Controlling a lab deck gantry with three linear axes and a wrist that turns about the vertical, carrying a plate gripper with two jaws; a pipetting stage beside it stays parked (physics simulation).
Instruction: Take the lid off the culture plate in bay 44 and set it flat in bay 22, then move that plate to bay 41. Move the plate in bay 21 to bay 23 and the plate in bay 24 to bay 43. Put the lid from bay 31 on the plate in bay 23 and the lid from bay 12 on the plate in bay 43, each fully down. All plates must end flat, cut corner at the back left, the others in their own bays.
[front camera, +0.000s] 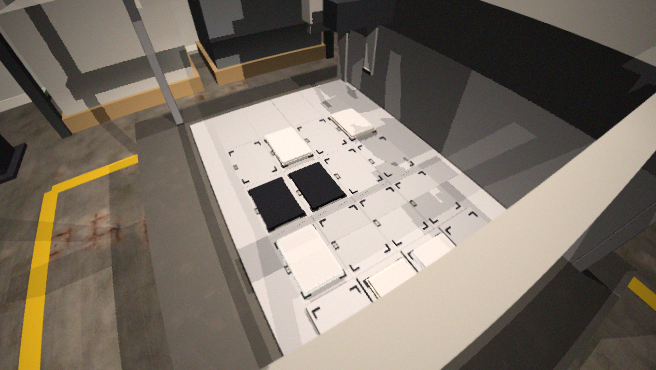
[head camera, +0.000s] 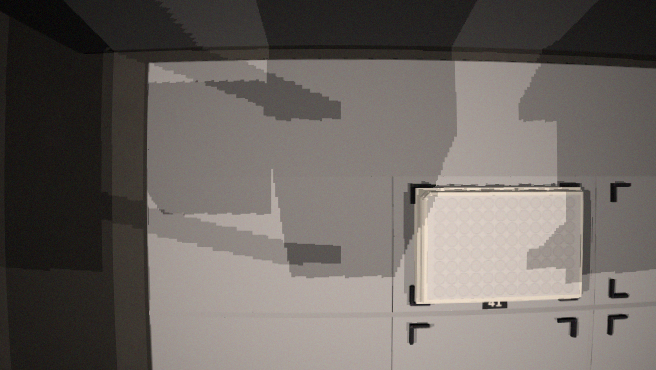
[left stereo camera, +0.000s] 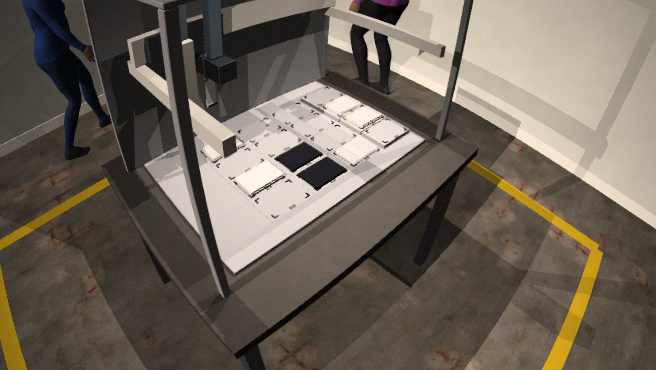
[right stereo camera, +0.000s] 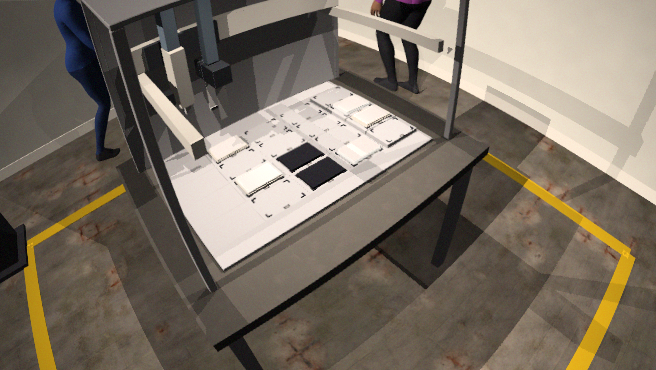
Labels:
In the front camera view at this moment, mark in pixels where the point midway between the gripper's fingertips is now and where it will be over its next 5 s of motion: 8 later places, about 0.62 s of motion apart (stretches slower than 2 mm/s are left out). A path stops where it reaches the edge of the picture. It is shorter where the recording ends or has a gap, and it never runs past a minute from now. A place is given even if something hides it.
My gripper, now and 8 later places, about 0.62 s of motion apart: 355, 76; 337, 80; 286, 95; 281, 97; 282, 107; 284, 117; 285, 127; 286, 136; 287, 145

